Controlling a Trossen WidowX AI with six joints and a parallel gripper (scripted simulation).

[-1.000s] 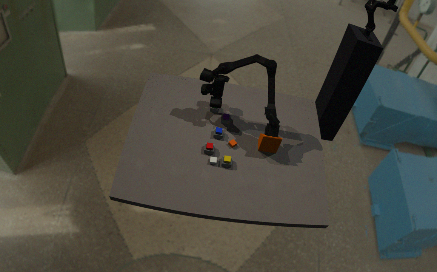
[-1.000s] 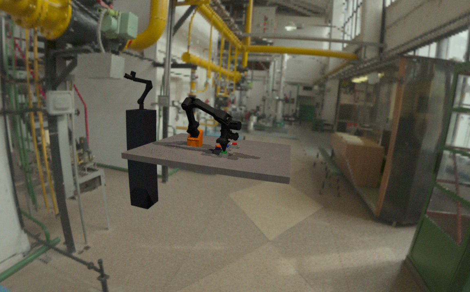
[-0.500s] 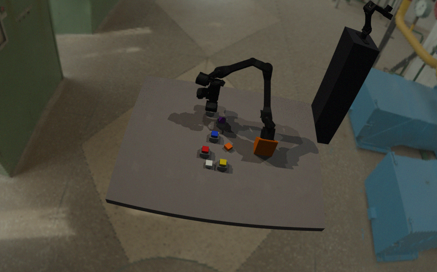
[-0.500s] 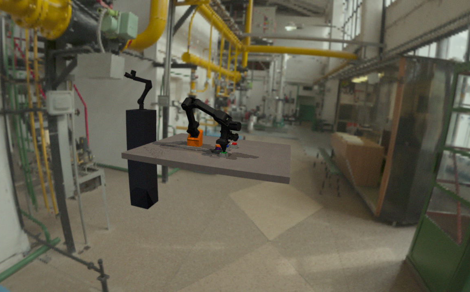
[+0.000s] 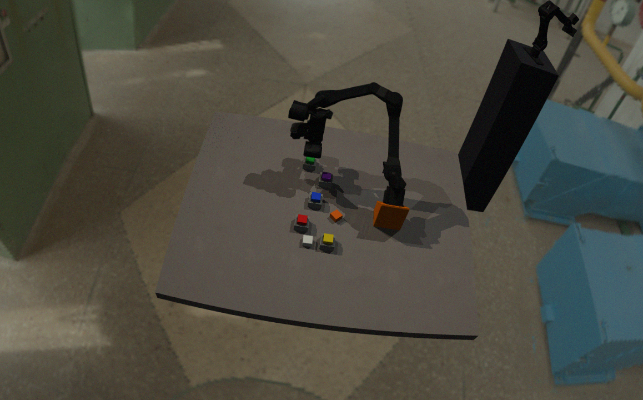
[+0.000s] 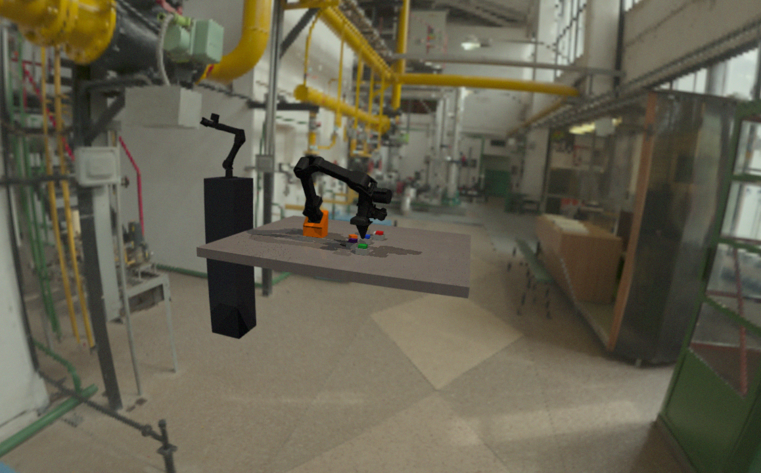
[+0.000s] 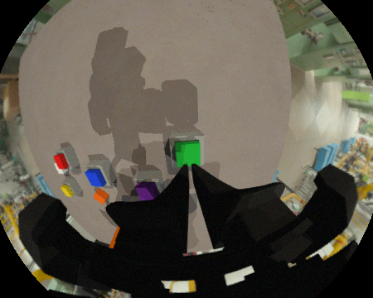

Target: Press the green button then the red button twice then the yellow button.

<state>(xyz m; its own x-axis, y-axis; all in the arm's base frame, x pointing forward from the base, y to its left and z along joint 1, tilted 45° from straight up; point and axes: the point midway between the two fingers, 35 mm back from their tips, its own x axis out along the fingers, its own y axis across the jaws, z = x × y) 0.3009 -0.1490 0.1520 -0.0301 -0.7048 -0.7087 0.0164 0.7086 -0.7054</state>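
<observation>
Now: gripper tip 3 cm above the green button. From my gripper tip the other things lie so: orange block: 11 cm behind, 23 cm to the left, 5 cm below; then blue button: 3 cm behind, 18 cm to the left, 3 cm below; then purple button: 6 cm behind, 8 cm to the left, 3 cm below.
</observation>
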